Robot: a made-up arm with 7 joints. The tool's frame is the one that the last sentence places.
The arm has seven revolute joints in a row. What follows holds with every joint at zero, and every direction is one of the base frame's. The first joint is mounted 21 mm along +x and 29 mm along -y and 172 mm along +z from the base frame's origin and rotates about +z. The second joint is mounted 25 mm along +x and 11 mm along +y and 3 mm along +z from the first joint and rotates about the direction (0, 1, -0.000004). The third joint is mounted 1 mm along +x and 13 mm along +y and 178 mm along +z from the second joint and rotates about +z. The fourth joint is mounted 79 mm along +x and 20 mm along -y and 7 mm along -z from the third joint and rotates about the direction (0, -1, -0.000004). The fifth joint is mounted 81 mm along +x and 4 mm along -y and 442 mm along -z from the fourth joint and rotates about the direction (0, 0.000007, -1). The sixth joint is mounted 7 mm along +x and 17 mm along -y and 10 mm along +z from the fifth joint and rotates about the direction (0, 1, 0.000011). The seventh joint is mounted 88 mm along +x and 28 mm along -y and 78 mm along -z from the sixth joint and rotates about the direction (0, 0.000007, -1). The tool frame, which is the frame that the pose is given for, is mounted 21 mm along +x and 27 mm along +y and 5 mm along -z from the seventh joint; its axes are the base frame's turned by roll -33.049, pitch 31.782 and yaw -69.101 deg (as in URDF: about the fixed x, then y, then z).
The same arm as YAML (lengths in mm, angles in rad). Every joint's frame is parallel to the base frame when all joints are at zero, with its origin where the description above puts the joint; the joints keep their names.
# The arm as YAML. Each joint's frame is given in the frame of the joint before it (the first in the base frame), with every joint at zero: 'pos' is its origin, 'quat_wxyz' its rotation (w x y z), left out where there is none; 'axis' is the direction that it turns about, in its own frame. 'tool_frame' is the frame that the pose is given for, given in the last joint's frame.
length_unit: mm
angle_unit: rad
joints:
  - joint: joint 1
    pos: [21.0, -29.0, 172.0]
    axis: [0.0, 0.0, 1.0]
  - joint: joint 2
    pos: [25.0, 11.0, 3.0]
    axis: [0.0, 1.0, 0.0]
  - joint: joint 3
    pos: [1.0, 13.0, 178.0]
    axis: [0.0, 0.0, 1.0]
  - joint: joint 4
    pos: [79.0, -20.0, -7.0]
    axis: [0.0, -1.0, 0.0]
  - joint: joint 5
    pos: [81.0, -4.0, -442.0]
    axis: [0.0, 0.0, -1.0]
  - joint: joint 6
    pos: [7.0, -17.0, 10.0]
    axis: [0.0, 1.0, 0.0]
  - joint: joint 7
    pos: [88.0, -28.0, -78.0]
    axis: [0.0, 0.0, -1.0]
tool_frame:
  pos: [21.0, 27.0, -5.0]
  quat_wxyz: [0.803601, -0.076436, 0.371344, -0.458788]

